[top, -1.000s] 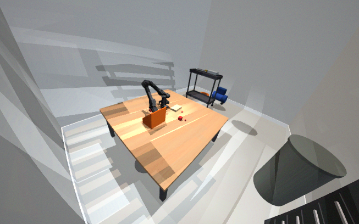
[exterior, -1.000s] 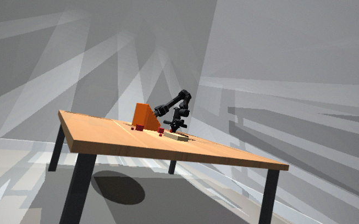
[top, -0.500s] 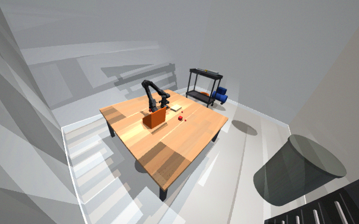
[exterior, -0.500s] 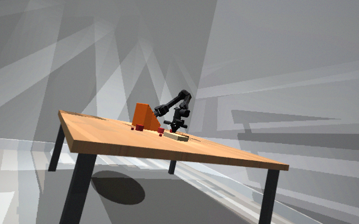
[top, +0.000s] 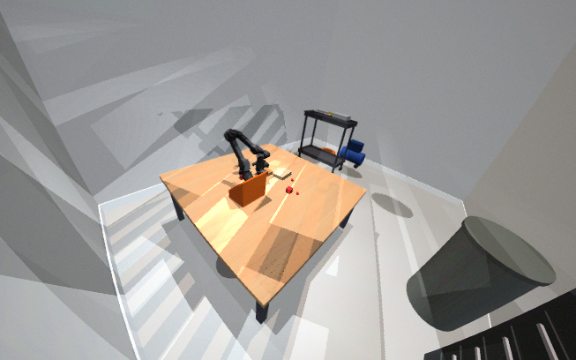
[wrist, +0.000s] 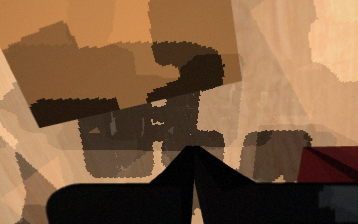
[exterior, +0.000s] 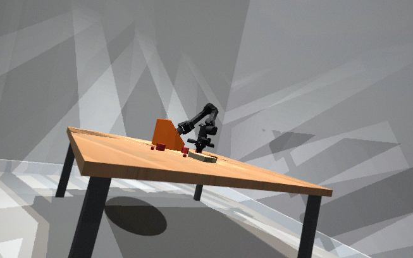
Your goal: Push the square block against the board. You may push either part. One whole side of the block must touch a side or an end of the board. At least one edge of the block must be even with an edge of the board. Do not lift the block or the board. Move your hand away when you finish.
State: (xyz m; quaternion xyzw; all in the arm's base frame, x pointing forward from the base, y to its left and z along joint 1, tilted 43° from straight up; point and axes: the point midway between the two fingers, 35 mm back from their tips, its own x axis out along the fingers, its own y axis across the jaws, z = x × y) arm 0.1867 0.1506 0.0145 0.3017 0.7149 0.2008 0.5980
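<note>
Right now the square block is 9 cm ahead of my gripper tip, 2 cm to the left of it and 1 cm above it. Also, from my gripper tip: board (20 cm ahead, 9 cm to the right, 1 cm above).
</note>
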